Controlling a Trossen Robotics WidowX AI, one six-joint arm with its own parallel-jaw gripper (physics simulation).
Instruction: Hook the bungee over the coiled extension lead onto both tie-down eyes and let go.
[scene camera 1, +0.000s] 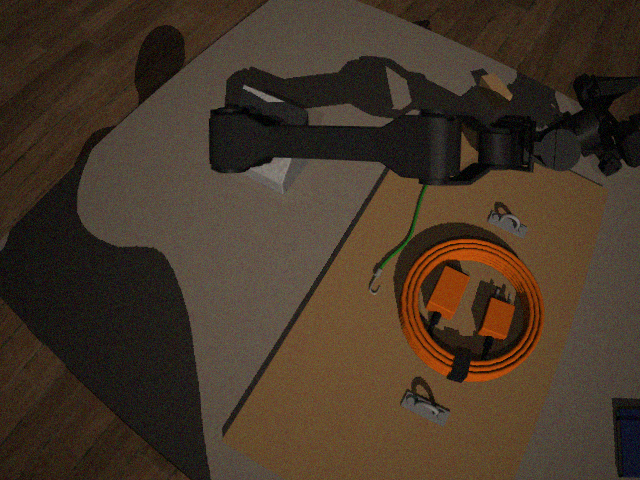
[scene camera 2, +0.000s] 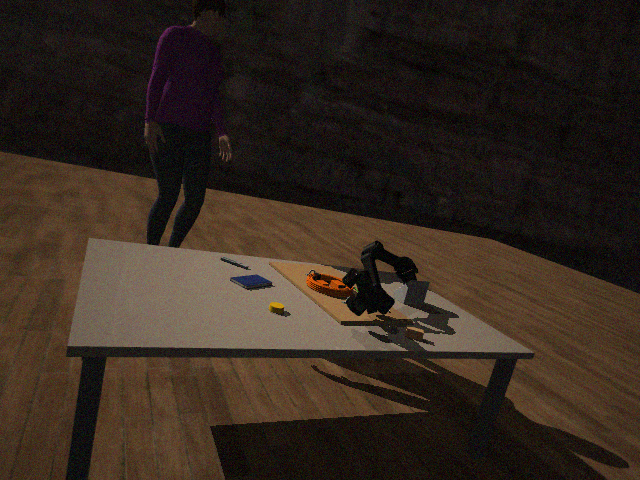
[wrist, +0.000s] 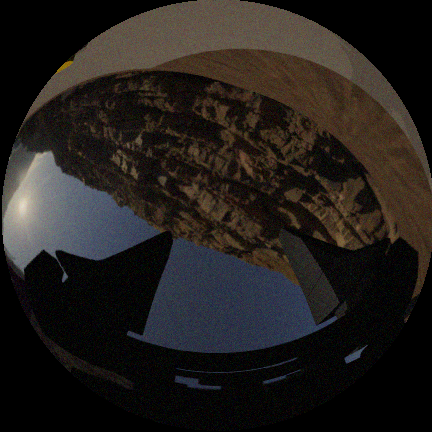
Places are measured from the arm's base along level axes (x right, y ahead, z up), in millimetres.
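Pixels of known places: gripper, fingertip midpoint: (scene camera 2: 367, 283) (wrist: 226, 234); arm's base, link origin: (scene camera 1: 257, 137) (scene camera 2: 411, 287).
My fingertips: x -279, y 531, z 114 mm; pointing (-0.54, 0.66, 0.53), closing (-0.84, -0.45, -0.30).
Note:
Ahead of a thing's pixels: the offset from my fingertips to its top centre. Level surfaces: height alone.
The green bungee {dx +272, dy -284, dz -159 mm} (scene camera 1: 414, 225) lies on the wooden board {dz -165 mm} (scene camera 1: 320, 361) left of the coiled orange extension lead {dx +377, dy -151, dz -135 mm} (scene camera 1: 412, 310) (scene camera 2: 317, 286). Its near metal hook {dx +399, dy -282, dz -160 mm} (scene camera 1: 374, 284) lies free on the board; its other end is hidden under my arm. One tie-down eye {dx +221, dy -142, dz -138 mm} (scene camera 1: 498, 219) stands above the coil in scene camera 1, the other tie-down eye {dx +525, dy -156, dz -138 mm} (scene camera 1: 423, 408) below it. No hook shows on either eye. My gripper (wrist: 226, 234) is open and empty, its fingers wide apart. In scene camera 1 it is at the right edge, up and right of the upper eye.
A blue flat object {dx +440, dy +176, dz -165 mm} (scene camera 1: 628, 439) (scene camera 2: 251, 280), a yellow disc {dx +186, dy +198, dz -158 mm} (scene camera 2: 277, 307) (wrist: 65, 66) and a dark pen-like item {dx +659, dy +158, dz -165 mm} (scene camera 2: 234, 262) lie on the table. A small wooden block {dx -45, dy -237, dz -147 mm} (scene camera 1: 496, 86) (scene camera 2: 415, 333) and a grey wedge (scene camera 1: 279, 175) (scene camera 2: 416, 292) are near the arm. A person (scene camera 2: 186, 87) stands behind.

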